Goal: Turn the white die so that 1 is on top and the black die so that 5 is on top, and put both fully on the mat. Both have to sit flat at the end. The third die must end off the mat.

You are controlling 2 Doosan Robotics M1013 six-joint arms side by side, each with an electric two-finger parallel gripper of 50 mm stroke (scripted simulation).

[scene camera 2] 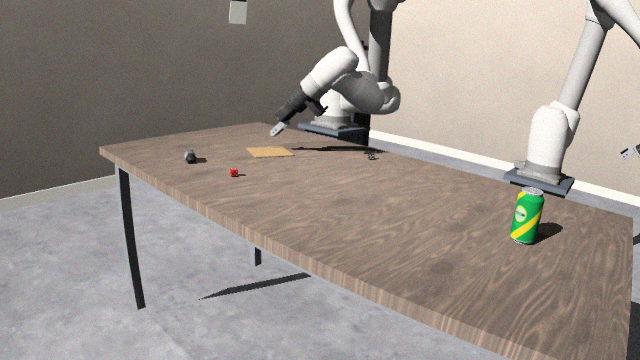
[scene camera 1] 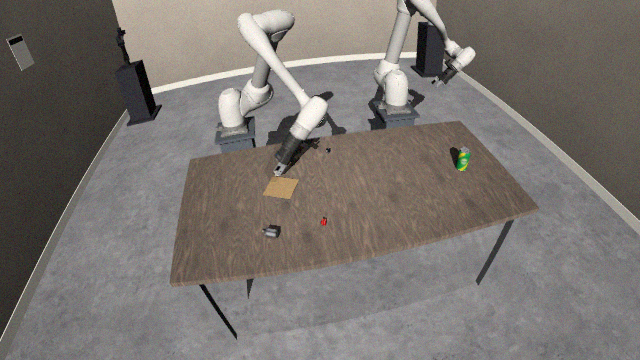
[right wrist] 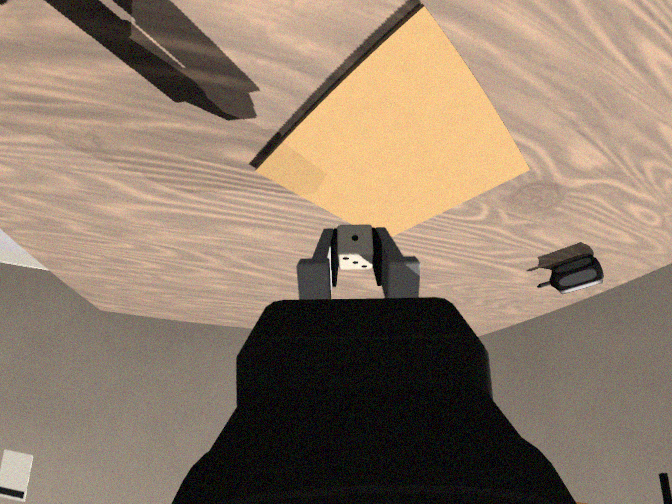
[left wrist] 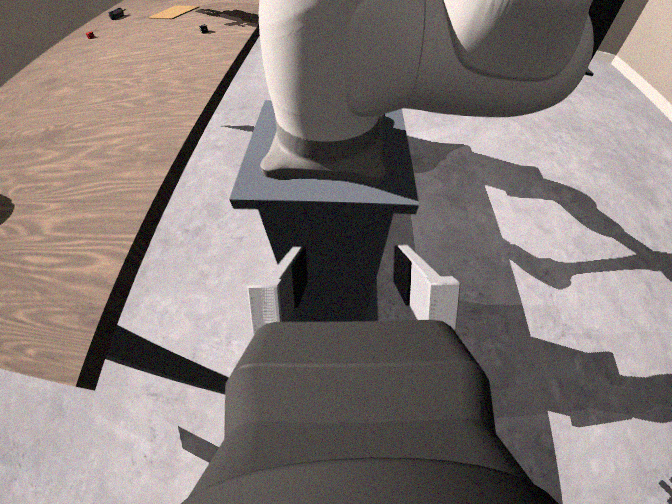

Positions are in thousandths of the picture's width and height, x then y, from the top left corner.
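Note:
In the left wrist view I can see my left gripper (left wrist: 522, 525), while the white die is out of frame in the left wrist view. The right wrist view is where I find that white die (right wrist: 528, 481), and my right gripper (right wrist: 528, 489) shows there too. That view also gives me a tan mat (right wrist: 608, 265) and a small dark grey object (right wrist: 870, 541).

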